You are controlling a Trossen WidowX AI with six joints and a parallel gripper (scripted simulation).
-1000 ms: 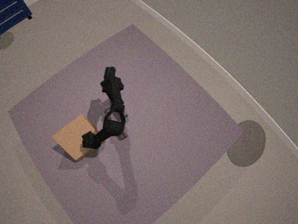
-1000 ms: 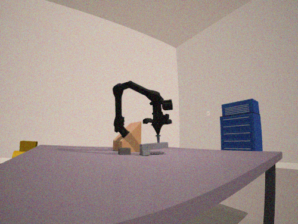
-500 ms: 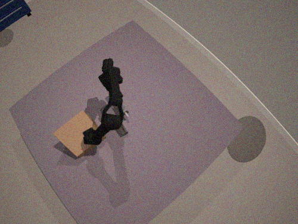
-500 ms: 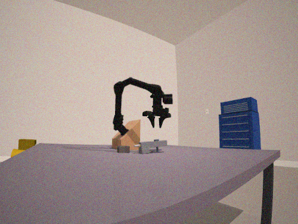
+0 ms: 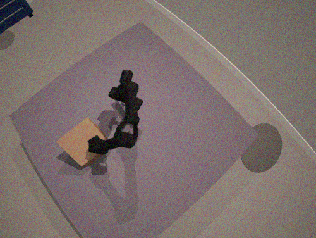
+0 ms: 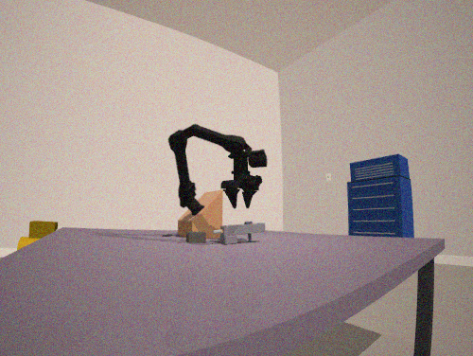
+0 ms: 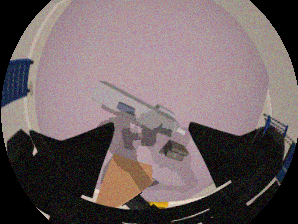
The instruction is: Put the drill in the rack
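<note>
My gripper tip is now 20 mm past the drill, 50 mm to the left of it and 90 mm above it.
</note>
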